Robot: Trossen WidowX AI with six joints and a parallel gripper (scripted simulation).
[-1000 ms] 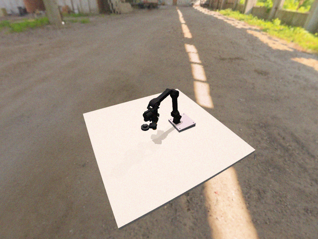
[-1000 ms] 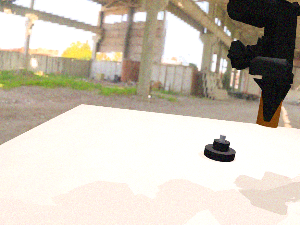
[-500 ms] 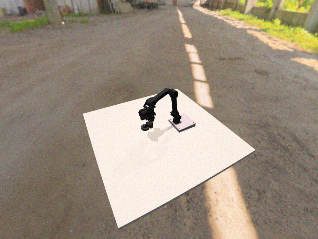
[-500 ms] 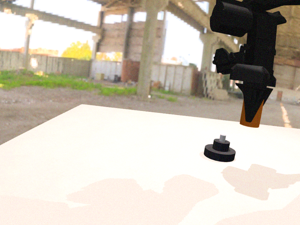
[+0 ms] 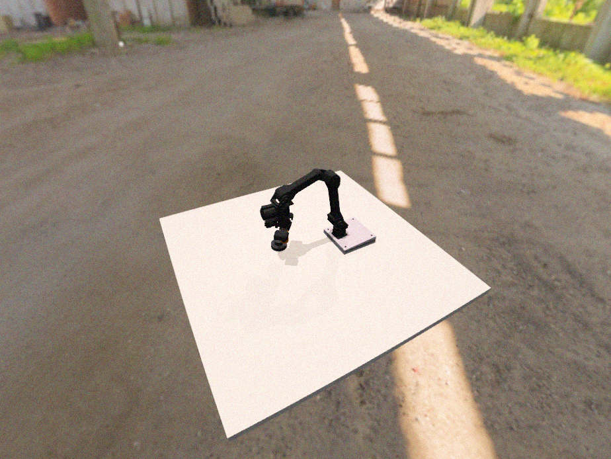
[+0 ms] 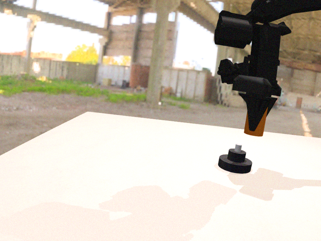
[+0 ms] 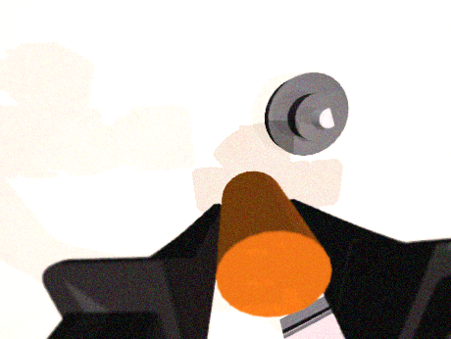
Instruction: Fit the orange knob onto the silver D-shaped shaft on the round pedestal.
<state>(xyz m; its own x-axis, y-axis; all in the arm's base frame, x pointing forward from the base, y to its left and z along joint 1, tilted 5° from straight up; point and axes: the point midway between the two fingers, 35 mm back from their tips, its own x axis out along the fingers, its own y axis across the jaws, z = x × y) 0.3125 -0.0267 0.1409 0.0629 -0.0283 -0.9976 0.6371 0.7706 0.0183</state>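
Right now the black round pedestal is 1 cm behind my gripper tip, 8 cm to the right of it and 8 cm below it. Also, from my gripper tip: orange knob (3 cm above).
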